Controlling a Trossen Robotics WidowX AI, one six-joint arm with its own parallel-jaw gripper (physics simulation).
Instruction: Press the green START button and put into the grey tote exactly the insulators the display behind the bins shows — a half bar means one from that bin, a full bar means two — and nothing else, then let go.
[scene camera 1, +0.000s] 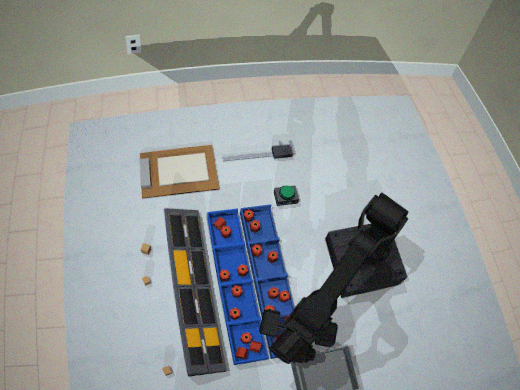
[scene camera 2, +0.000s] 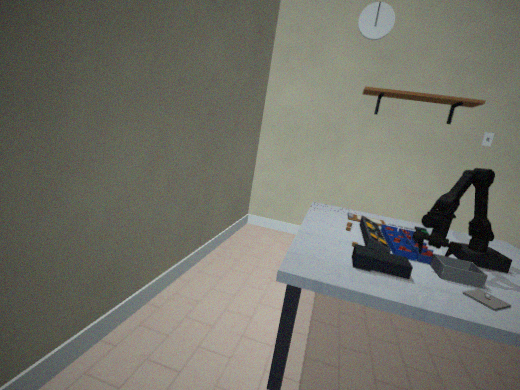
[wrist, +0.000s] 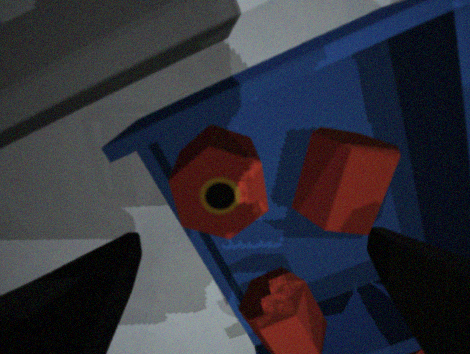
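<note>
The grey tote (scene camera 1: 326, 372) (scene camera 2: 462, 276) is partly cut off in scene camera 1; its full inside is hidden. The green START button (scene camera 1: 287, 192) stands beyond the blue bins (scene camera 1: 223, 245) (wrist: 300, 55). The display (scene camera 1: 194, 285) shows a full yellow bar in its second row, left column, and half bars in both columns of the bottom row; the other cells are dark. My gripper (wrist: 255, 241) is open and empty above the tote-side end bin. In the wrist view that bin holds an upright red insulator (wrist: 250, 215) at its corner, another (wrist: 345, 185) lying, and a third (wrist: 295, 320) tilted.
A black box (scene camera 2: 381, 262) stands near the table edge by the display. A flat grey-brown plate (scene camera 2: 486, 300) lies beyond the tote. Small wooden blocks (scene camera 1: 145, 248) (scene camera 1: 167, 370) lie beside the display. A clipboard (scene camera 1: 216, 170) and a caliper-like tool (scene camera 1: 282, 151) lie at the far side.
</note>
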